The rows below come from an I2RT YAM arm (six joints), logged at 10 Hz.
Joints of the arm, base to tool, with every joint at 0 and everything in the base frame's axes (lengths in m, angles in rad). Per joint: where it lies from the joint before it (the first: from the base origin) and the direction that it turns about. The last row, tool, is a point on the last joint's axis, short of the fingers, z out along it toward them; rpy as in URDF.
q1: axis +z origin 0 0 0.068
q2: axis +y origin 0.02 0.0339 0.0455
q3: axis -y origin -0.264 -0.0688 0
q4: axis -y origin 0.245 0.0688 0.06
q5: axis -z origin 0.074 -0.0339 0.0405
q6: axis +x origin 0.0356 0 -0.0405
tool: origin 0 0 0 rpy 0 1.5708 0
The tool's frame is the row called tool.
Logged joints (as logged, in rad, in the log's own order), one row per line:
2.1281 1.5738 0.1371 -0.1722 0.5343 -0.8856
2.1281 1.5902 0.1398 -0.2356 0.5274 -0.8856
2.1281 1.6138 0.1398 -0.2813 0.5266 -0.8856
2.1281 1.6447 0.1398 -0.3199 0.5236 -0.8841
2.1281 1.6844 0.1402 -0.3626 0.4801 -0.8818
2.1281 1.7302 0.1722 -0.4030 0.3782 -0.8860
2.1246 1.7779 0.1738 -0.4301 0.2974 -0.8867
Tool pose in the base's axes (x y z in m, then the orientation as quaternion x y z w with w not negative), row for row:
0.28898 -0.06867 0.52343 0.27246 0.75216 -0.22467 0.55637
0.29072 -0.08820 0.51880 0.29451 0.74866 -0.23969 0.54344
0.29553 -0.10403 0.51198 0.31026 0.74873 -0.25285 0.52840
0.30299 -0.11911 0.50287 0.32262 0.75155 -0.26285 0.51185
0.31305 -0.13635 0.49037 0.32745 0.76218 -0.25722 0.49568
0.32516 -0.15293 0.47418 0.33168 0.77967 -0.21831 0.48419
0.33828 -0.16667 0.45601 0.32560 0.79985 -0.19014 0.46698
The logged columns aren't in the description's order. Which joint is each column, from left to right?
Columns, left to right: q3, q2, q6, q1, q5, q4.
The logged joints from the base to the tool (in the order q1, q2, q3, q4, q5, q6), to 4 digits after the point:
-0.1722 1.5738 2.1281 -0.8856 0.5343 0.1371
-0.2356 1.5902 2.1281 -0.8856 0.5274 0.1398
-0.2813 1.6138 2.1281 -0.8856 0.5266 0.1398
-0.3199 1.6447 2.1281 -0.8841 0.5236 0.1398
-0.3626 1.6844 2.1281 -0.8818 0.4801 0.1402
-0.4030 1.7302 2.1281 -0.8860 0.3782 0.1722
-0.4301 1.7779 2.1246 -0.8867 0.2974 0.1738

